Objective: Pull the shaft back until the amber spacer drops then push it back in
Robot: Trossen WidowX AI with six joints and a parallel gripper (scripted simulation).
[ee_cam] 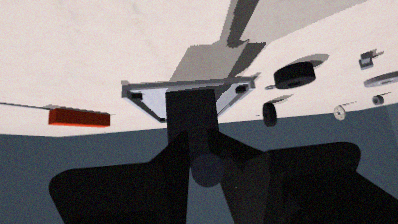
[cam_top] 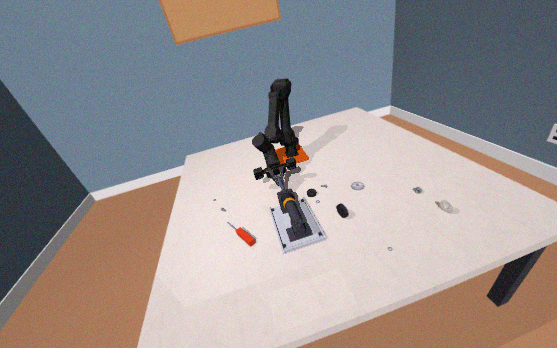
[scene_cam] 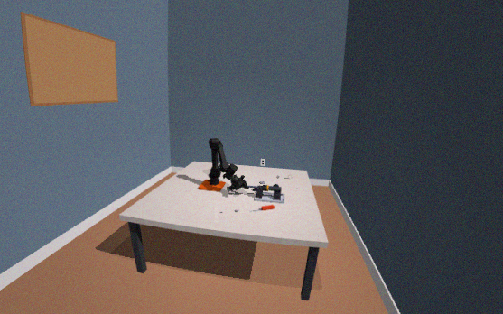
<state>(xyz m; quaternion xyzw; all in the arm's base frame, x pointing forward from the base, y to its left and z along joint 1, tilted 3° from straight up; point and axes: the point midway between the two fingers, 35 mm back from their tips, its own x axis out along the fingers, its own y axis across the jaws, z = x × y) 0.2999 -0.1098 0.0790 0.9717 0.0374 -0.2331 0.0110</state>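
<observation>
The shaft lies 5 cm ahead of my gripper tip and 2 cm above it. Round my gripper tip: amber spacer 15 cm ahead, 1 cm to the left, 2 cm above.
</observation>
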